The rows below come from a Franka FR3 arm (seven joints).
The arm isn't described. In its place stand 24 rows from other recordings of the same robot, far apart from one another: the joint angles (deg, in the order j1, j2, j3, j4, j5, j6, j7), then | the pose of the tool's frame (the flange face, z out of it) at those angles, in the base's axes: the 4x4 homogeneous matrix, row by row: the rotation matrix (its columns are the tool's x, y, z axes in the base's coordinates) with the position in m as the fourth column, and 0 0 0 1 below.
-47.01, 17.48, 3.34, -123.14, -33.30, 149.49, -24.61 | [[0.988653 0.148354 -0.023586 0.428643], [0.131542 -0.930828 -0.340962 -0.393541], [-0.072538 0.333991 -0.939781 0.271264], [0 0 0 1]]
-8.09, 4.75, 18.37, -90.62, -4.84, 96.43, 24.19 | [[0.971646 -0.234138 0.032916 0.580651], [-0.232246 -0.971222 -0.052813 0.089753], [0.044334 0.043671 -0.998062 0.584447], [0 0 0 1]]
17.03, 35.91, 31.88, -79.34, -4.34, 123.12, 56.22 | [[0.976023 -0.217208 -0.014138 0.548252], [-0.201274 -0.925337 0.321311 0.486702], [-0.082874 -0.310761 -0.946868 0.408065], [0 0 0 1]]
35.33, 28.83, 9.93, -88.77, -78.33, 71.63, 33.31 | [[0.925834 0.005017 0.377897 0.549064], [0.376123 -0.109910 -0.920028 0.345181], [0.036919 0.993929 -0.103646 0.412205], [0 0 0 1]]
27.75, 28.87, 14.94, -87.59, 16.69, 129.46, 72.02 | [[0.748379 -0.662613 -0.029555 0.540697], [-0.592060 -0.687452 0.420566 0.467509], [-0.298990 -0.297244 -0.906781 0.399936], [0 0 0 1]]
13.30, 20.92, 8.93, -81.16, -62.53, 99.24, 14.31 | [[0.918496 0.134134 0.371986 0.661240], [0.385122 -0.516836 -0.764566 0.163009], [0.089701 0.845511 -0.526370 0.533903], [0 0 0 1]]
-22.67, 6.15, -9.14, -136.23, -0.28, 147.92, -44.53 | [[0.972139 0.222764 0.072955 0.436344], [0.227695 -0.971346 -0.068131 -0.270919], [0.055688 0.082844 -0.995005 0.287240], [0 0 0 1]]
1.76, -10.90, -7.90, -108.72, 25.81, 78.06, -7.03 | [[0.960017 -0.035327 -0.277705 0.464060], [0.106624 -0.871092 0.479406 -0.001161], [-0.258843 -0.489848 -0.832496 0.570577], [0 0 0 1]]
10.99, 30.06, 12.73, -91.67, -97.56, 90.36, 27.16 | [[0.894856 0.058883 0.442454 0.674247], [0.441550 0.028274 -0.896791 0.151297], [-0.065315 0.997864 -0.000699 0.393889], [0 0 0 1]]
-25.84, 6.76, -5.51, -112.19, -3.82, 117.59, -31.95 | [[0.997492 0.043853 -0.055549 0.494578], [0.041172 -0.997973 -0.048521 -0.303984], [-0.057564 0.046112 -0.997276 0.414805], [0 0 0 1]]
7.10, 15.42, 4.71, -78.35, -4.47, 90.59, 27.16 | [[0.963998 -0.262580 -0.041956 0.623535], [-0.264912 -0.962011 -0.066004 0.114918], [-0.023031 0.074742 -0.996937 0.561681], [0 0 0 1]]
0.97, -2.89, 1.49, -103.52, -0.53, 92.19, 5.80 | [[0.987697 -0.055506 -0.146195 0.529979], [-0.058583 -0.998141 -0.016826 0.022070], [-0.144990 0.025183 -0.989113 0.544246], [0 0 0 1]]
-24.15, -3.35, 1.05, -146.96, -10.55, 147.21, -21.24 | [[0.992751 0.117516 0.025202 0.417303], [0.119705 -0.985566 -0.119707 -0.174867], [0.010771 0.121856 -0.992489 0.291676], [0 0 0 1]]
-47.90, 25.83, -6.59, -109.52, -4.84, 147.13, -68.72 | [[0.946329 0.319855 0.046412 0.381707], [0.321911 -0.919939 -0.223797 -0.524368], [-0.028886 0.226726 -0.973530 0.281139], [0 0 0 1]]
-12.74, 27.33, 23.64, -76.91, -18.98, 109.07, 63.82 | [[0.618413 -0.771917 0.147343 0.703443], [-0.765715 -0.634053 -0.107971 0.052522], [0.176768 -0.046052 -0.983175 0.483526], [0 0 0 1]]
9.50, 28.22, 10.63, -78.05, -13.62, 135.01, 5.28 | [[0.812383 0.307283 0.495592 0.707152], [0.313546 -0.946759 0.073050 0.223424], [0.491653 0.096046 -0.865478 0.497319], [0 0 0 1]]
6.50, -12.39, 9.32, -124.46, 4.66, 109.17, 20.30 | [[0.991803 -0.111964 -0.061577 0.461872], [-0.110513 -0.993521 0.026504 0.140369], [-0.064145 -0.019482 -0.997750 0.478792], [0 0 0 1]]
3.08, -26.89, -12.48, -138.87, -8.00, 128.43, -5.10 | [[0.962292 -0.002072 0.272011 0.426857], [0.013113 -0.998455 -0.053993 -0.081538], [0.271703 0.055524 -0.960778 0.502126], [0 0 0 1]]
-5.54, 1.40, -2.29, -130.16, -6.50, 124.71, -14.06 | [[0.975115 0.181389 -0.127475 0.501721], [0.172546 -0.981957 -0.077380 -0.073310], [-0.139211 0.053459 -0.988819 0.337339], [0 0 0 1]]
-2.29, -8.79, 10.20, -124.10, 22.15, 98.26, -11.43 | [[0.938303 0.155305 -0.308977 0.462089], [0.253706 -0.916299 0.309885 0.101778], [-0.234989 -0.369155 -0.899169 0.444314], [0 0 0 1]]
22.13, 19.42, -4.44, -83.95, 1.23, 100.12, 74.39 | [[0.548183 -0.834766 -0.051584 0.623449], [-0.836295 -0.547858 -0.021505 0.207979], [-0.010309 0.054929 -0.998437 0.483782], [0 0 0 1]]
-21.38, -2.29, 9.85, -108.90, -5.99, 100.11, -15.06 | [[0.987163 0.090095 -0.131879 0.524440], [0.079317 -0.993234 -0.084824 -0.115431], [-0.138629 0.073275 -0.987630 0.505273], [0 0 0 1]]
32.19, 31.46, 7.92, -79.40, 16.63, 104.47, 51.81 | [[0.901872 -0.320934 -0.289187 0.532273], [-0.267303 -0.940439 0.210058 0.455072], [-0.339377 -0.112144 -0.933941 0.391422], [0 0 0 1]]
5.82, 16.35, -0.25, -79.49, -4.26, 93.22, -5.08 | [[0.980650 0.192070 -0.037883 0.639236], [0.188644 -0.978827 -0.079449 0.055111], [-0.052340 0.070765 -0.996119 0.545376], [0 0 0 1]]
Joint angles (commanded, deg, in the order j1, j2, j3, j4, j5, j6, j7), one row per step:
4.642, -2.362, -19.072, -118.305, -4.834, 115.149, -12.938
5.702, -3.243, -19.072, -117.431, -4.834, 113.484, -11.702
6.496, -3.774, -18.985, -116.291, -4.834, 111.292, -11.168
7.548, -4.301, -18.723, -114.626, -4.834, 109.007, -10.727
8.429, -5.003, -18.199, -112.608, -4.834, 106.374, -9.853
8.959, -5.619, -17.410, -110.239, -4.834, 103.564, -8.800
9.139, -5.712, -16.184, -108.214, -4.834, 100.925, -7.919
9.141, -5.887, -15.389, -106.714, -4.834, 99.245, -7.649
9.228, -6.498, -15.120, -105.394, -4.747, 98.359, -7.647
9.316, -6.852, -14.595, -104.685, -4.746, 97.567, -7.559
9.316, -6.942, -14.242, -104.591, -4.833, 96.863, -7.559
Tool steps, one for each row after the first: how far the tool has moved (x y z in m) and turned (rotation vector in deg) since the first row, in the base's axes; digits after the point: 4 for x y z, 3 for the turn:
0.0004, 0.0091, 0.0124, 0.175, -0.168, -0.288
0.0006, 0.0166, 0.0232, 0.370, 0.314, -0.090
0.0025, 0.0276, 0.0382, 0.455, 0.386, 0.619
0.0035, 0.0394, 0.0573, 0.517, 0.257, 0.956
0.0039, 0.0504, 0.0785, 0.505, 0.028, 1.007
0.0047, 0.0629, 0.0926, 0.404, 0.488, 1.327
0.0046, 0.0698, 0.1044, 0.332, 0.471, 1.716
0.0030, 0.0724, 0.1195, 0.411, -0.578, 1.972
0.0017, 0.0778, 0.1275, 0.403, -0.857, 2.432
0.0005, 0.0810, 0.1282, 0.348, -0.336, 2.753

